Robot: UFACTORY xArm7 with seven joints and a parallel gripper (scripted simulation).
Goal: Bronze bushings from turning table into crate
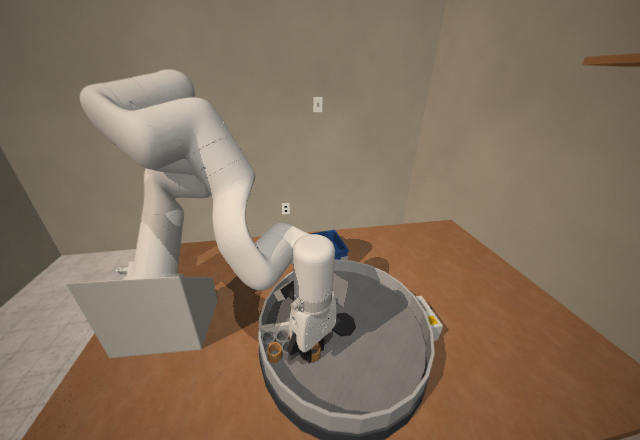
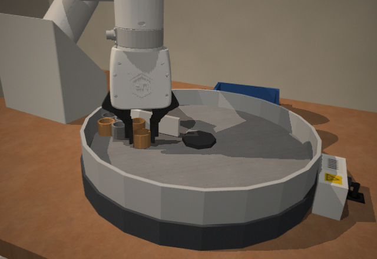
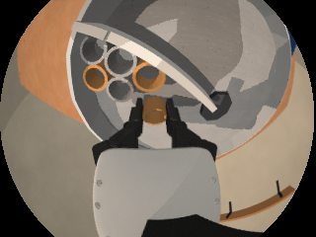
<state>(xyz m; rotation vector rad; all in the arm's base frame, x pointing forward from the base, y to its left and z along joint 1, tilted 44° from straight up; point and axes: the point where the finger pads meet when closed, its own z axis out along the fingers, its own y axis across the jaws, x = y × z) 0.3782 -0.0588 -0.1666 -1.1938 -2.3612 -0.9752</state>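
Right now my hand is 70 mm short of the blue crate, 430 mm to the right of it and 60 mm above it. Also, from my hand: turning table 90 mm ahead, 60 mm to the left, 30 mm below.
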